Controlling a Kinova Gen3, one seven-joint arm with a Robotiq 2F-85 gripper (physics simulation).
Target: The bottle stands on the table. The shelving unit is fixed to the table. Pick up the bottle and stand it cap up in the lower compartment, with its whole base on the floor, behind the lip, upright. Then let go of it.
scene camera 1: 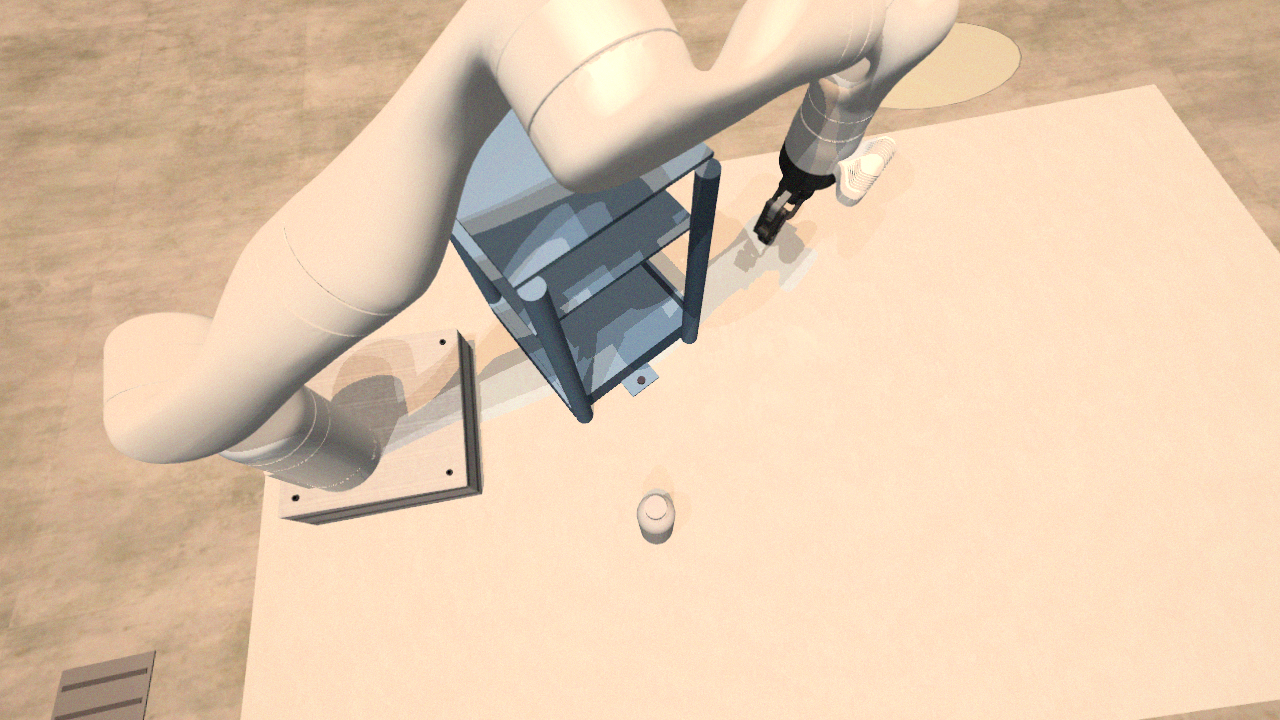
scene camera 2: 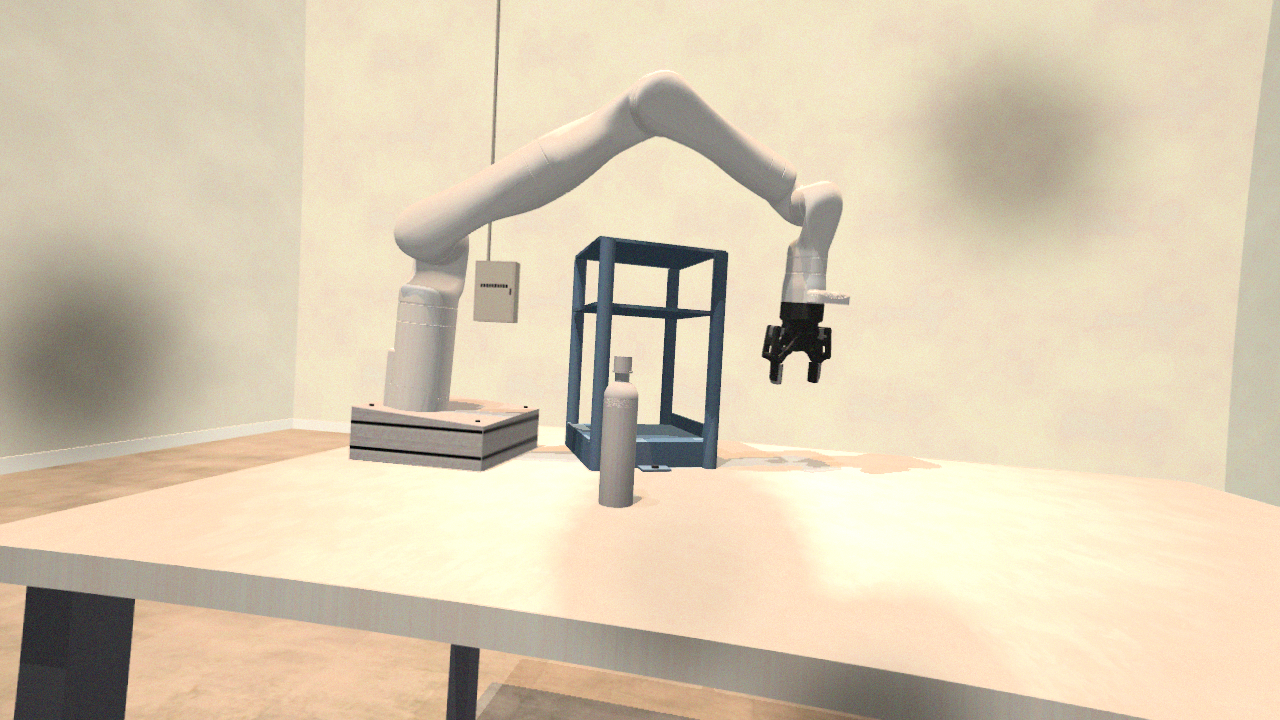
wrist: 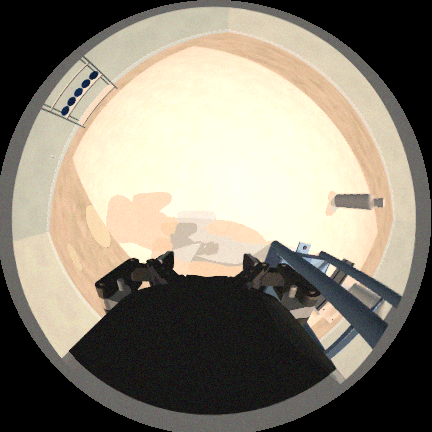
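Seen in the pictures: gripper, between the fingertips: (scene camera 1: 784, 216) (scene camera 2: 794, 383) (wrist: 207, 260); arm's base, origin of its link: (scene camera 1: 343, 455) (scene camera 2: 419, 407) (wrist: 350, 291).
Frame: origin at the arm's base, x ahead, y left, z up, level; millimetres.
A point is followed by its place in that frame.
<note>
The grey bottle (scene camera 1: 656, 515) {y -201, x 359, z 105 mm} (scene camera 2: 617, 447) {y -214, x 362, z -7 mm} (wrist: 353, 201) {y -176, x 377, z 3 mm} stands upright, cap up, on the table (scene camera 1: 895, 537) {y -292, x 659, z -82 mm} (scene camera 2: 895, 555) {y -298, x 664, z -82 mm} (wrist: 215, 125) {y -93, x 798, z -82 mm}, in front of the shelving unit's open side. The blue shelving unit (scene camera 1: 703, 255) {y 52, x 493, z 162 mm} (scene camera 2: 602, 358) {y -24, x 309, z 99 mm} (wrist: 330, 295) {y 70, x 503, z 136 mm} stands beside the robot's base, with a lower compartment behind a low lip and a shelf above. My gripper (scene camera 1: 766, 234) {y 131, x 642, z 70 mm} (scene camera 2: 795, 374) {y 131, x 642, z 70 mm} (wrist: 207, 260) {y 131, x 642, z 70 mm} is open and empty, pointing down. It hangs above the table on the side of the shelving unit away from the robot's base, well apart from the bottle.
The robot's base block (scene camera 1: 384, 429) {y 21, x 53, z -3 mm} (scene camera 2: 447, 436) {y -74, x 84, z -33 mm} stands left of the shelving unit. A small blue mounting tab (scene camera 1: 640, 379) {y 16, x 400, z -74 mm} (scene camera 2: 654, 468) {y 9, x 400, z -78 mm} (wrist: 304, 247) {y 16, x 402, z -74 mm} juts from the unit's front foot. The arm (scene camera 1: 358, 223) {y -43, x 235, z 452 mm} (scene camera 2: 554, 161) {y -64, x 226, z 394 mm} arches over the unit. A rack (wrist: 80, 92) stands beyond the table.
</note>
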